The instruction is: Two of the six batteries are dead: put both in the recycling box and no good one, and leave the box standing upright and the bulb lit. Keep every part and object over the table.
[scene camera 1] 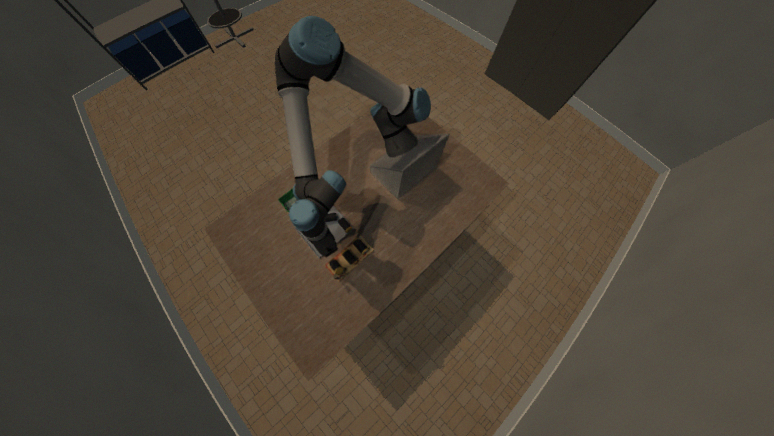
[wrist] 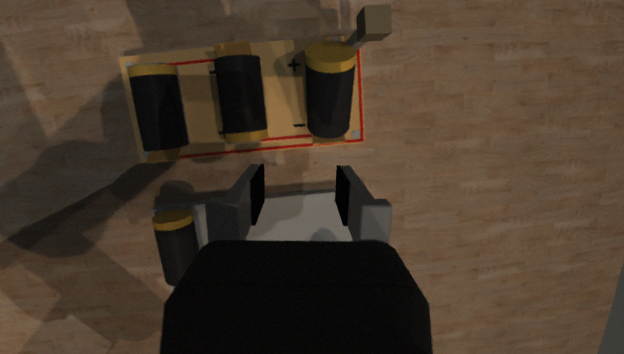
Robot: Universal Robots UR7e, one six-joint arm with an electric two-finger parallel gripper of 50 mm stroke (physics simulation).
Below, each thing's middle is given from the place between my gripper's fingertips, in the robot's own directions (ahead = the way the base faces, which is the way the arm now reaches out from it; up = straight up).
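Labels:
A grey tray [wrist: 313, 215] is 130 mm to the right of my hand, 100 mm below it and 30 mm behind it. I also see the tan battery holder [wrist: 282, 63], which is 100 mm below my hand, 50 mm to the left of it and 50 mm behind it.

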